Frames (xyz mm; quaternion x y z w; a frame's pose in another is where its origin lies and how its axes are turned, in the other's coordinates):
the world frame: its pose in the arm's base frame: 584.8 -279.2 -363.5 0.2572 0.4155 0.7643 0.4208
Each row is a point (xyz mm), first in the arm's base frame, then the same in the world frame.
Working: the arm's base frame: its pose in the world frame: 555.4 476.8 -127.6 -0.2572 -0.4155 -0.7643 0.4208

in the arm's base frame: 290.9 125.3 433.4
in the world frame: 532.2 683.3 367.4
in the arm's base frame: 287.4 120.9 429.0
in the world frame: 530.0 682.3 360.6
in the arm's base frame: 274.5 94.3 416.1
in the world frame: 513.3 684.9 333.2
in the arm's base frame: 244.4 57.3 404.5
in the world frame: 496.6 699.1 289.2
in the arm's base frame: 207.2 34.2 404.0
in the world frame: 495.9 721.6 251.7
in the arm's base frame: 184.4 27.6 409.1
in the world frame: 502.1 737.7 234.6
